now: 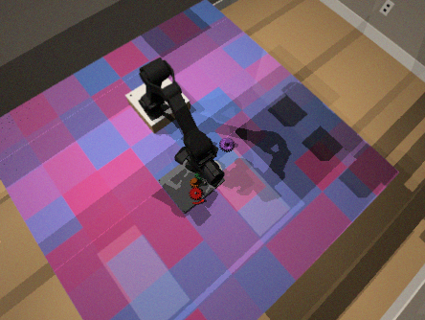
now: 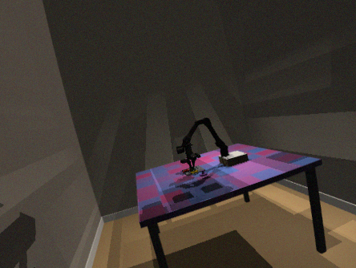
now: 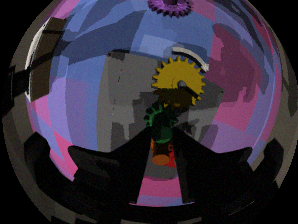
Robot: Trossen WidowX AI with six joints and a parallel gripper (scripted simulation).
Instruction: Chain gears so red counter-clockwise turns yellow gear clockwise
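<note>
My gripper tip is now 1 cm above the green gear. Round my gripper tip: grey board (4 cm to the right, 3 cm below); then yellow gear (5 cm to the left, 2 cm below); then orange gear (3 cm to the right, 1 cm below, 1 cm ahead).
</note>
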